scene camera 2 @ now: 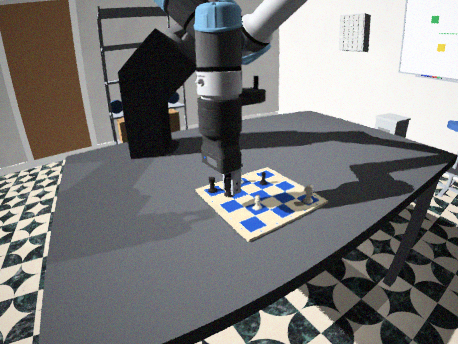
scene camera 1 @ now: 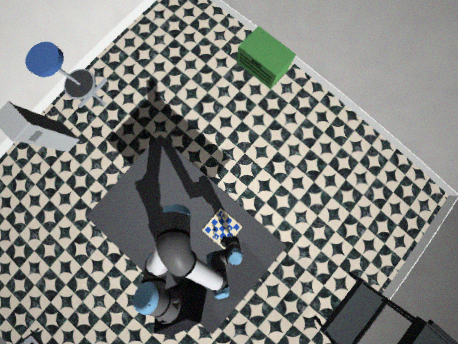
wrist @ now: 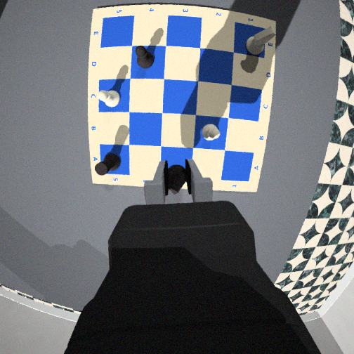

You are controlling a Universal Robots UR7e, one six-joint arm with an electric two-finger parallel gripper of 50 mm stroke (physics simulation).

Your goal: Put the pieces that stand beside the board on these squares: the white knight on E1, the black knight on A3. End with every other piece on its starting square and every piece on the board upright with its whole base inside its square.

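Frame: origin at the arm's base, x ahead, y left, z up, level; centimetres.
Where they show: gripper, fingertip midpoint: (scene camera 2: 231, 190) (scene camera 1: 230, 236); arm's base, origin of the base link: (scene camera 2: 179, 48) (scene camera 1: 169, 305).
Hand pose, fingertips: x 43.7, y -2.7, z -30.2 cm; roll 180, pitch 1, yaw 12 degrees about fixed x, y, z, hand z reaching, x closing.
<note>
Each offset is from my fingertips to the centre of the thing. Level surfaces: height alone.
The board @(dz -4.0, dx -0.9, dy +7.5 cm) (scene camera 1: 208, 230) (scene camera 2: 238, 225) (wrist: 93, 112) lies on the table. My gripper (scene camera 2: 232, 186) (wrist: 176, 170) is shut on the black knight @(dz +1.2, dx +0.1, dy -0.6 cm) (scene camera 2: 228, 191) (wrist: 175, 178), a little above the board by square A3; its base is hidden in the wrist view. The white knight @(dz -1.7, dx +6.4, dy +15.3 cm) (scene camera 2: 308, 194) (wrist: 255, 45) stands upright on E1, in shade. A black piece @(dz -2.1, dx -7.9, dy -1.3 cm) (scene camera 2: 212, 185) (wrist: 108, 164) stands on A5, another black piece @(dz -2.1, dx -5.4, dy +11.0 cm) (scene camera 2: 263, 178) (wrist: 145, 58) on D4. A white piece @(dz -2.1, dx +3.2, dy +4.2 cm) (scene camera 2: 257, 202) (wrist: 211, 132) stands on B2, another white piece (wrist: 109, 98) on C5.
The dark grey table @(dz -4.3 cm) (scene camera 1: 120, 210) (scene camera 2: 125, 280) (wrist: 45, 150) surrounds the board. The arm's shadow falls across the board's E1 side. A black pedestal (scene camera 2: 147, 110) stands at the back of the table. A green box (scene camera 1: 265, 57) stands on the floor away from the table.
</note>
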